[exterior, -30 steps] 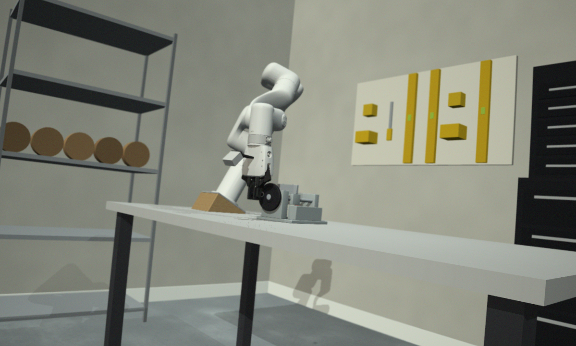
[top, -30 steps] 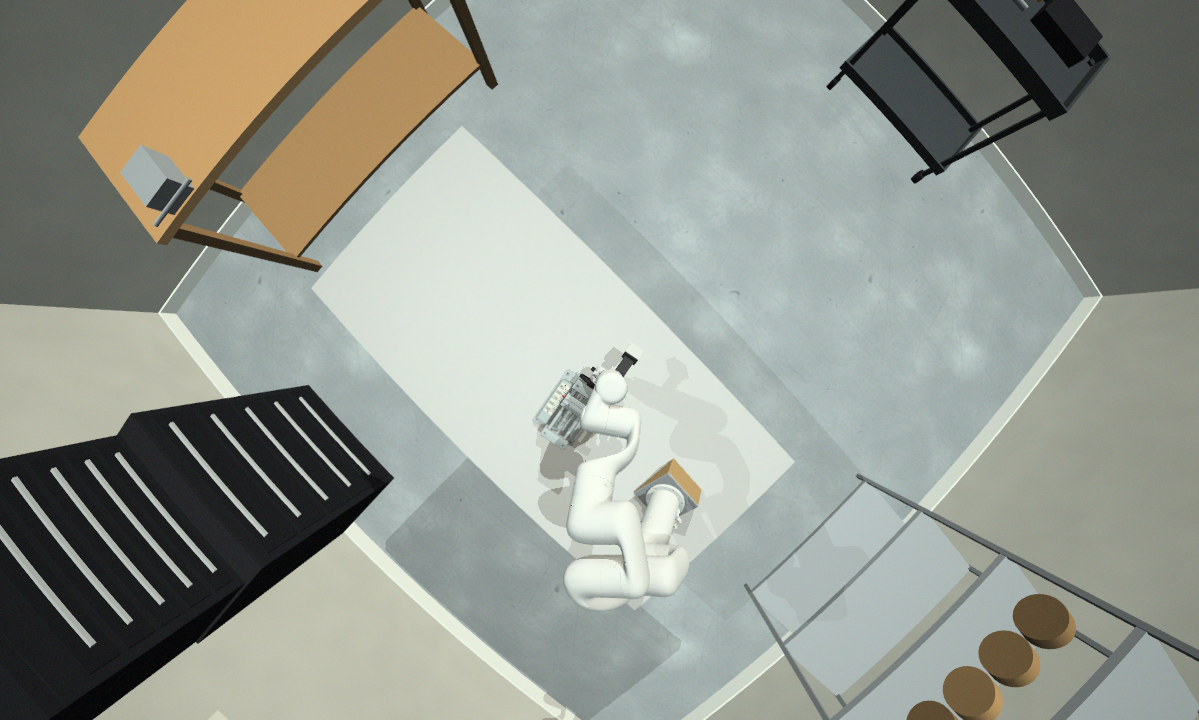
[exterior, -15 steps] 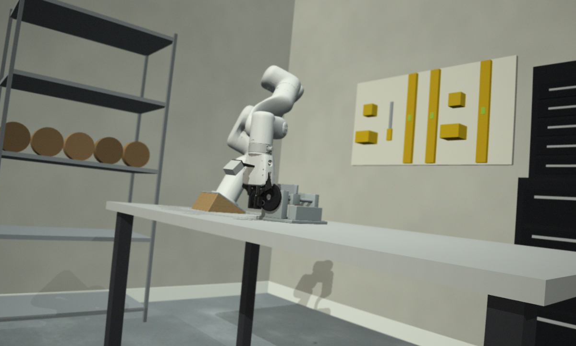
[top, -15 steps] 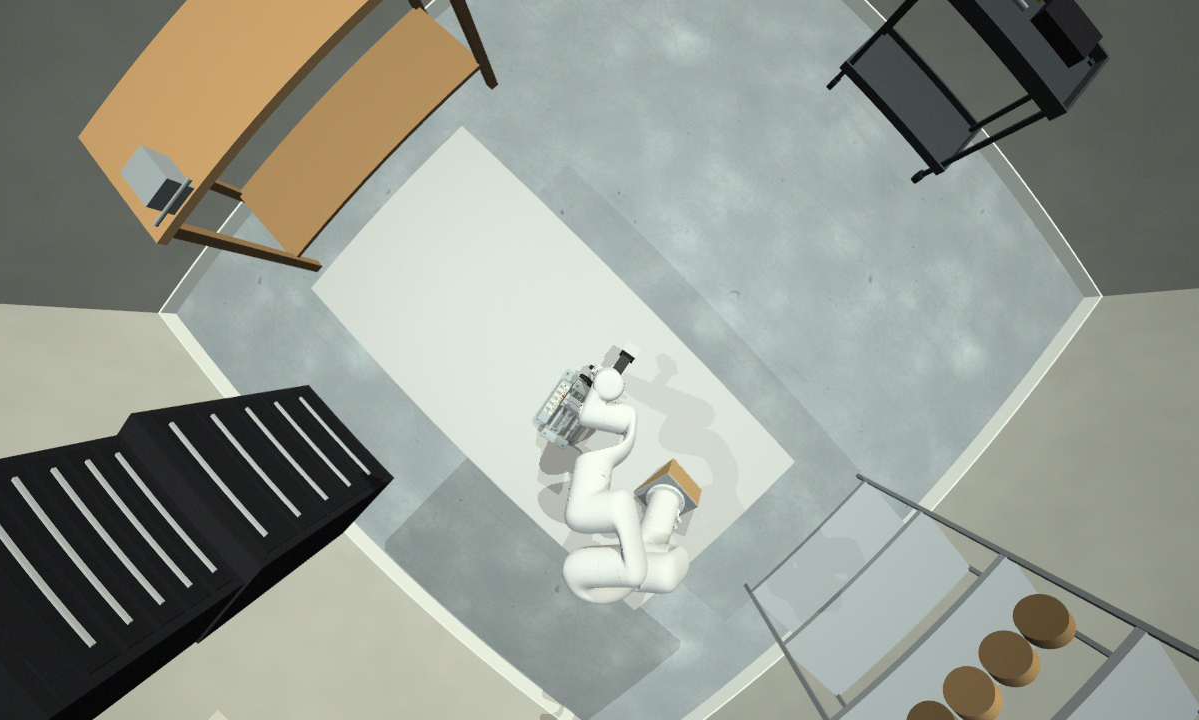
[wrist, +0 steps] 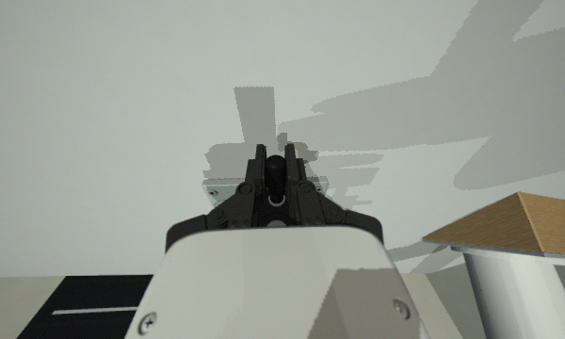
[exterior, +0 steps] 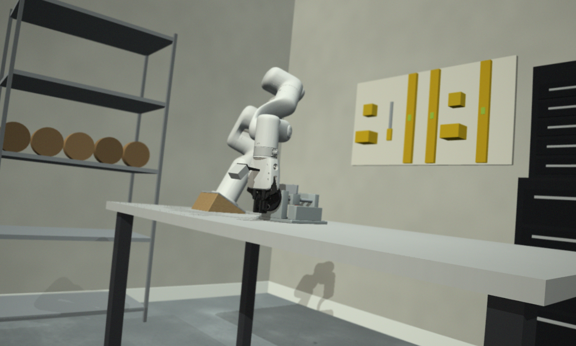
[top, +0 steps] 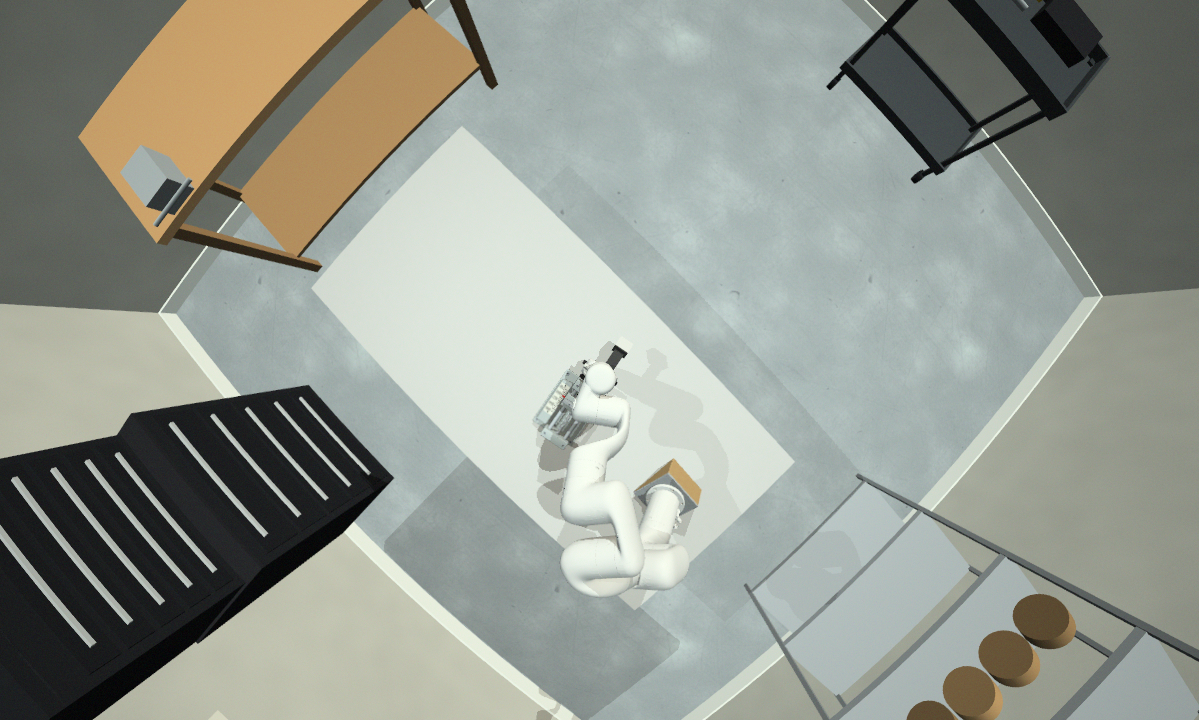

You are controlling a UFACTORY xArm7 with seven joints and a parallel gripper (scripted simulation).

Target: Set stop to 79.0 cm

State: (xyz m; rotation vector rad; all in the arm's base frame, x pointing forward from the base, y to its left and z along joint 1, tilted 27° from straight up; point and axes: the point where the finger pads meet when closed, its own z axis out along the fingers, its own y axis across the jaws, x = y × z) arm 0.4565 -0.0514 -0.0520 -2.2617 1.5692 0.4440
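My gripper is now 10 mm past the black handwheel, 20 mm to the right of it and 10 mm below it.
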